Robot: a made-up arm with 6 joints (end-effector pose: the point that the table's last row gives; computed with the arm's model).
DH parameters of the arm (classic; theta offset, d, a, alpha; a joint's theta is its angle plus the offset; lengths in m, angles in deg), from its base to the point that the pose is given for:
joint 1: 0 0.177 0 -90
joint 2: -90 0 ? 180
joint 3: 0 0 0 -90
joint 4: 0 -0.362 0 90
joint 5: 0 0.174 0 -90
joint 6: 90 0 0 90
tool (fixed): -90 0 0 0
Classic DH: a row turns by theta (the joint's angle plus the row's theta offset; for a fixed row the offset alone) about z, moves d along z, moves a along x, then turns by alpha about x.
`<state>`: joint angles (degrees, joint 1 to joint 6).
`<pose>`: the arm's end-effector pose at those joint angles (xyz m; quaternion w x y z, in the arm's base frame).
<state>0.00 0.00 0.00 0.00 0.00 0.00</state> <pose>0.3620 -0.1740 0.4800 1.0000 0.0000 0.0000 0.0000</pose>
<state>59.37 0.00 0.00 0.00 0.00 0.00</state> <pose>0.3342 0.2228 0.4800 0.8688 0.0000 0.0000 0.4952</pose>
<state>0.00 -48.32 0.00 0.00 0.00 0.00</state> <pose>0.0144 -0.1740 0.6489 0.9124 0.0000 -0.4093 0.0000</pose>
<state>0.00 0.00 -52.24 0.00 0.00 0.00</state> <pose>0.2217 -0.1740 0.1938 0.8979 0.0000 0.4403 0.0000</pose>
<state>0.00 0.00 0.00 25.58 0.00 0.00</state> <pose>0.3620 -0.1569 0.5551 0.9752 -0.2214 0.0000 0.0000</pose>
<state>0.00 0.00 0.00 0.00 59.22 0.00</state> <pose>0.3620 -0.1740 0.4800 0.8694 0.0000 -0.4941 0.0000</pose>
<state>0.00 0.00 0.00 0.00 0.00 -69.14</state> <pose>0.3620 -0.1740 0.4800 0.8234 0.5674 0.0000 0.0000</pose>
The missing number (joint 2, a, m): 0.303
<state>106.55 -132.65 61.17 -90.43 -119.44 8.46</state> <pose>0.1742 -0.5908 0.0542 0.1061 -0.0563 -0.8203 0.5592</pose>
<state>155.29 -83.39 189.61 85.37 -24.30 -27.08</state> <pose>0.1048 -0.0327 -0.1405 0.0809 0.7567 0.3111 -0.5693</pose>
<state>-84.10 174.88 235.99 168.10 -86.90 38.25</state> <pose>0.1869 -0.1521 0.2095 0.5957 -0.0076 -0.4444 0.6690</pose>
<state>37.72 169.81 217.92 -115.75 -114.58 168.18</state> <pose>0.2796 0.3118 0.0436 0.0417 -0.1467 -0.8985 0.4117</pose>
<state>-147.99 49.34 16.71 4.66 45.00 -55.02</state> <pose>-0.5518 -0.1404 0.1911 0.3165 0.0383 -0.4371 -0.8410</pose>
